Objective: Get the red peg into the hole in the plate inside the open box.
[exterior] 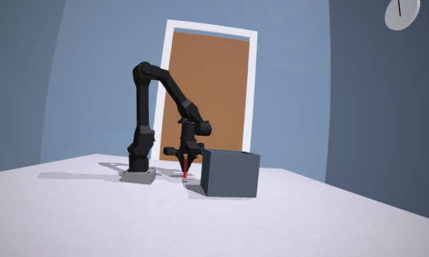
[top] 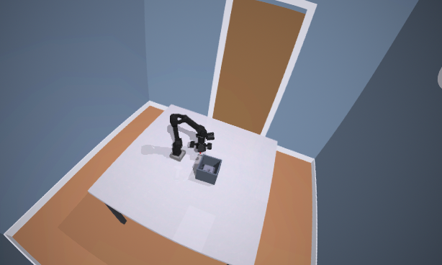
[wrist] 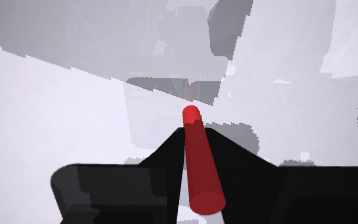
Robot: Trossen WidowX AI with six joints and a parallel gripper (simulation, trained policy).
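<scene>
The light plate is 190 mm to the right of my gripper tip, 130 mm ahead of it and 20 mm above it. The rest, counted from my gripper tip: red peg 20 mm above.
</scene>
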